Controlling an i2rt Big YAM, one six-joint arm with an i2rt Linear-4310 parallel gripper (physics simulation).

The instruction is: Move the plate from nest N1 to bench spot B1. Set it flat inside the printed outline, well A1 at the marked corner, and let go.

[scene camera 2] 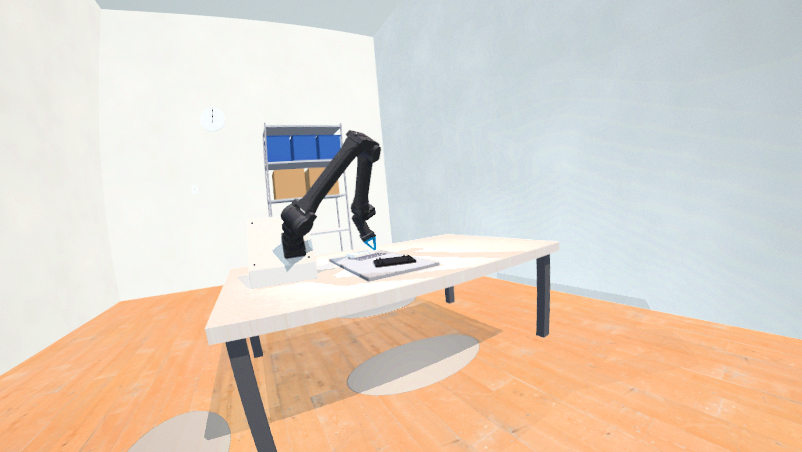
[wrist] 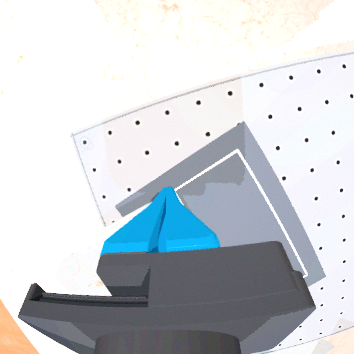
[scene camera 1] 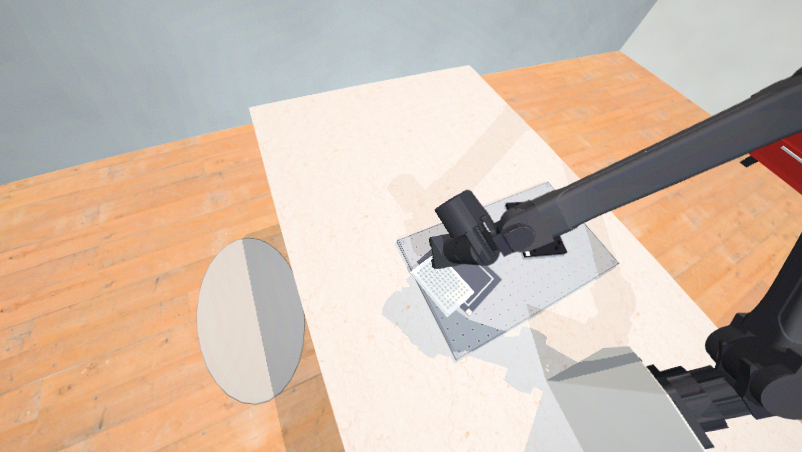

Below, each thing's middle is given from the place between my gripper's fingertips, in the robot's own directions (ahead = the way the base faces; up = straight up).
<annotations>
Now: the white well plate (scene camera 1: 445, 287) 8 cm behind my hand, 2 cm to the left of it and 1 cm below it. Round my hand: dark grey rectangle with white outline (scene camera 1: 482, 280) (6 cm behind, 4 cm to the right, 2 cm below).
</annotations>
